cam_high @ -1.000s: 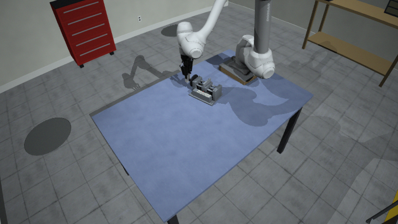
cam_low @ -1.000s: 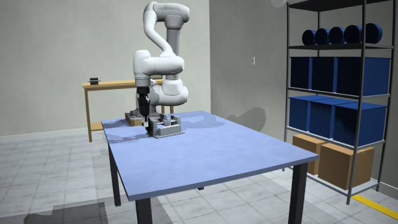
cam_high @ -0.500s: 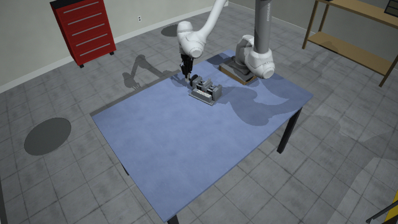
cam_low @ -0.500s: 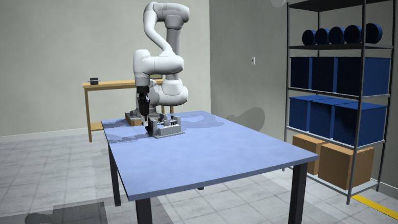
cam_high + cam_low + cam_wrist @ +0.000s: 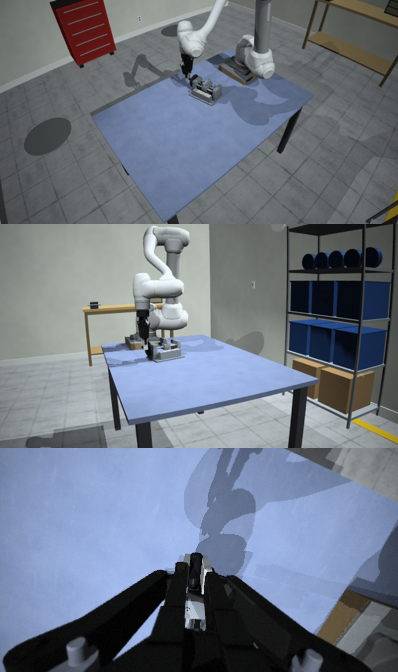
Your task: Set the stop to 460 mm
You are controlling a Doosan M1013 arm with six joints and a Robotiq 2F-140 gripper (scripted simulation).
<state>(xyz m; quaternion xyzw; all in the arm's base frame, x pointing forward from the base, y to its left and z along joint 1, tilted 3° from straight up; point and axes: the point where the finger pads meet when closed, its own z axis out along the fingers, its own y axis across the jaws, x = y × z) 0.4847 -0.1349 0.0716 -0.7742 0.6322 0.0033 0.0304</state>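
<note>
The black handwheel lies 20 mm to the left of my hand, 20 mm below it and 10 mm behind it. Round my hand: grey stop block 140 mm to the left, 50 mm behind, 20 mm below.
</note>
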